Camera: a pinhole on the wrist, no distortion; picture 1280 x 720 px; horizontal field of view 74.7 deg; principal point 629.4 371.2 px. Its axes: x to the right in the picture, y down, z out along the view. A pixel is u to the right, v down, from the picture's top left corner.
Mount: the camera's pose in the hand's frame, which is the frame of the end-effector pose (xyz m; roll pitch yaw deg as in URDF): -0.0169 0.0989 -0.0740 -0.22 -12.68 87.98
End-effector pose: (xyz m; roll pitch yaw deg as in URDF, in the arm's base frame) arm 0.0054 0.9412 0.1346 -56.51 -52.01 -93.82
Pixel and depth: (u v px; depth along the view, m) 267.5 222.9 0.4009
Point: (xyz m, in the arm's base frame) 0.1630 1.1313 0.3459
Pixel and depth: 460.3 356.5 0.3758
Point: 0.2146 1.0961 0.2443
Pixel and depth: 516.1 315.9 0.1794
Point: 0.1062 0.9577 0.1426
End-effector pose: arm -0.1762 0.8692 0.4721 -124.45 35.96 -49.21
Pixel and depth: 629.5 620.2 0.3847
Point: -0.1392 1.1900 0.4014
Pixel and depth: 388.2 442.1 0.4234
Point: 0.0012 1.1541 0.4397
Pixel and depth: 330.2 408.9 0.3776
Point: -0.0057 1.1050 0.4526
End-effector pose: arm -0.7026 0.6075 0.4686 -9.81 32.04 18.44
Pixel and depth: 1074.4 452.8 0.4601
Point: -0.6549 0.9472 0.8231
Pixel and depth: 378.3 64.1 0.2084
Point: -0.6032 0.6507 0.5378
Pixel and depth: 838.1 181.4 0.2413
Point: -0.6364 0.7675 0.5802
